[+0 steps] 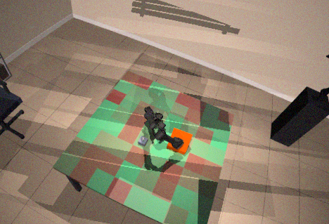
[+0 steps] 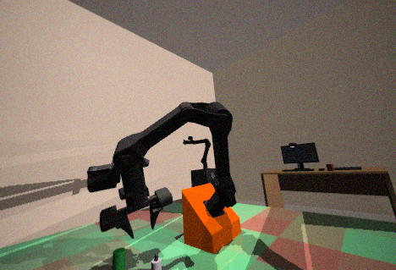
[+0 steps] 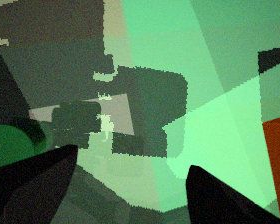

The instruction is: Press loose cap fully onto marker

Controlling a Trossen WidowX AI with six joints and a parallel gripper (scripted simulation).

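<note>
The green cap lies 60 mm ahead of my gripper tip, 50 mm below it and 10 mm to the right of it.
</note>
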